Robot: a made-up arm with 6 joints. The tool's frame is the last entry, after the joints. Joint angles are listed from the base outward. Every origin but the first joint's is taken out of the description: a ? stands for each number. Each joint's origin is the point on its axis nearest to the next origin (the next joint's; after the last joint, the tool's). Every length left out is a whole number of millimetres.
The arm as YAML. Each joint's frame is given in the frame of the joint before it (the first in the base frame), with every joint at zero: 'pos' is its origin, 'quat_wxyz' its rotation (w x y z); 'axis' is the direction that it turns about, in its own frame. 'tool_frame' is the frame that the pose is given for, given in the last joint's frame.
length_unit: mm
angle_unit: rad
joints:
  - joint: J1
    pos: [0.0, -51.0, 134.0]
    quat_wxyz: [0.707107, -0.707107, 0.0, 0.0]
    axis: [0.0, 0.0, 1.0]
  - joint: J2
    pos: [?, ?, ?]
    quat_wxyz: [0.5, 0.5, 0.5, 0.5]
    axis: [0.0, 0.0, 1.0]
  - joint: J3
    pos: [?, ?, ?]
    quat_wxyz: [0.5, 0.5, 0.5, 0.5]
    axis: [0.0, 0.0, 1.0]
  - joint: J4
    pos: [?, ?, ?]
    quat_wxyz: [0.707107, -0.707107, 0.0, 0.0]
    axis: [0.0, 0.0, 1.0]
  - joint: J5
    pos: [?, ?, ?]
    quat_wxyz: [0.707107, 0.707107, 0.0, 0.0]
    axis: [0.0, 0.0, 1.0]
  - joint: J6
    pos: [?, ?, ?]
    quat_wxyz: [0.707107, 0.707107, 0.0, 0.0]
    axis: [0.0, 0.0, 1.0]
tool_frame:
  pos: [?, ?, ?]
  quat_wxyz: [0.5, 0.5, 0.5, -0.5]
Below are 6 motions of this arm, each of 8 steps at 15 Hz.
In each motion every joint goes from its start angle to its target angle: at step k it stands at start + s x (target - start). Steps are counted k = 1, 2, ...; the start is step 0. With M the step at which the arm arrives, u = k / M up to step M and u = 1 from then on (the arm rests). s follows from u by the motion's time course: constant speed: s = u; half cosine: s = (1 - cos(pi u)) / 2; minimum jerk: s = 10 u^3 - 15 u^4 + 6 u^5.
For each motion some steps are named. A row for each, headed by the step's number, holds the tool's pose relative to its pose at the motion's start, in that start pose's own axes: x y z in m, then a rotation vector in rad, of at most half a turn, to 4 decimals.
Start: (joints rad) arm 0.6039 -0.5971 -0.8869 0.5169 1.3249 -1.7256
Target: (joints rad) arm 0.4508 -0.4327 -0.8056 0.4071 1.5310 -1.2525
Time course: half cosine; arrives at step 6
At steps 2, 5, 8:
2: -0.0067 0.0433 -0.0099 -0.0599 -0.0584 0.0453
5: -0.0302 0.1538 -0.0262 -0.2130 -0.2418 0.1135
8: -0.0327 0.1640 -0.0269 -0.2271 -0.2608 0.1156

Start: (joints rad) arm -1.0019 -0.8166 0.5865 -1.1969 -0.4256 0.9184
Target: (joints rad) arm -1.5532 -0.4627 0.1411 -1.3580 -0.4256 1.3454
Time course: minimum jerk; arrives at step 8
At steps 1, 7, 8:
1: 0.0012 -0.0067 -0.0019 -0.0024 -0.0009 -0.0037
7: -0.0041 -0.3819 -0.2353 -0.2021 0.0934 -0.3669
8: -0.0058 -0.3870 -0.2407 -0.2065 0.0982 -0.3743

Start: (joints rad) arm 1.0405 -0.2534 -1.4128 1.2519 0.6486 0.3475
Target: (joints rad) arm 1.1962 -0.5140 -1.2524 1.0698 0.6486 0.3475
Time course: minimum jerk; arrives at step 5
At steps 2, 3, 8:
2: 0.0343 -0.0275 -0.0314 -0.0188 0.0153 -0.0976
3: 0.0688 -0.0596 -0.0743 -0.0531 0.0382 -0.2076
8: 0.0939 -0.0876 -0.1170 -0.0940 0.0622 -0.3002

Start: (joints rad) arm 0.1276 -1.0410 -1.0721 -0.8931 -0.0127 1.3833
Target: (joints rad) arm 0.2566 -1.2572 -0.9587 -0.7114 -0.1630 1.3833
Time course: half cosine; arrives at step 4
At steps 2, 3, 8:
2: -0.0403 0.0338 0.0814 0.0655 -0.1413 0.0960
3: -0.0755 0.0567 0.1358 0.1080 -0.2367 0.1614
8: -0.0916 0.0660 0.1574 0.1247 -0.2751 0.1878

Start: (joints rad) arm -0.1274 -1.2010 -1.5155 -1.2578 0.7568 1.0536
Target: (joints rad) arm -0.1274 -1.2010 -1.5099 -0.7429 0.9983 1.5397
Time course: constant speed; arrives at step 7
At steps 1, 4, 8:
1: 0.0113 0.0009 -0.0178 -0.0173 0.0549 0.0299
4: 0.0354 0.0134 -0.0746 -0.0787 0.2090 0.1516
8: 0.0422 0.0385 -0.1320 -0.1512 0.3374 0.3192

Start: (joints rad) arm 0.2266 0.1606 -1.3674 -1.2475 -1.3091 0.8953
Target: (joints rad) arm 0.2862 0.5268 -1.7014 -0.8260 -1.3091 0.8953
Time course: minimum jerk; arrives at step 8
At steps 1, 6, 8:
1: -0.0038 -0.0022 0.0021 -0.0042 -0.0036 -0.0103
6: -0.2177 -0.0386 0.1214 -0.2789 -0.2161 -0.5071
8: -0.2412 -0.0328 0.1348 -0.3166 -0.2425 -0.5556

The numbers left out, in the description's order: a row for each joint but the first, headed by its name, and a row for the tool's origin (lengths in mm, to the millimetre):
J2: 54.0 161.0 0.0
J3: 31.0 355.0 0.0
J4: 254.0 134.0 0.0
J5: 6.0 156.0 0.0
J6: 45.0 179.0 0.0
tool: 103.0 -91.0 0.0

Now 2 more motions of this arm.
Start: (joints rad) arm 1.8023 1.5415 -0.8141 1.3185 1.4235 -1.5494
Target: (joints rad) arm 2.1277 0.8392 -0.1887 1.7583 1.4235 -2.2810
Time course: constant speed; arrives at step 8
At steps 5, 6, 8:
5: 0.2327 0.0026 0.1600 0.9782 -0.3337 0.2229
6: 0.2720 0.0054 0.1940 1.1742 -0.3641 0.2978
8: 0.3450 0.0183 0.2646 1.5553 -0.3797 0.4736

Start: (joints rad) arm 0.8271 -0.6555 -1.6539 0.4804 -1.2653 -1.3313
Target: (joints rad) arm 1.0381 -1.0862 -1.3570 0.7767 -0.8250 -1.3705
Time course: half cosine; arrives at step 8
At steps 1, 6, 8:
1: -0.0050 -0.0072 0.0104 0.0178 -0.0324 0.0071
6: -0.1464 -0.2364 0.1391 0.4177 -0.7067 0.0467
8: -0.1755 -0.2865 0.1394 0.4886 -0.8230 0.0317

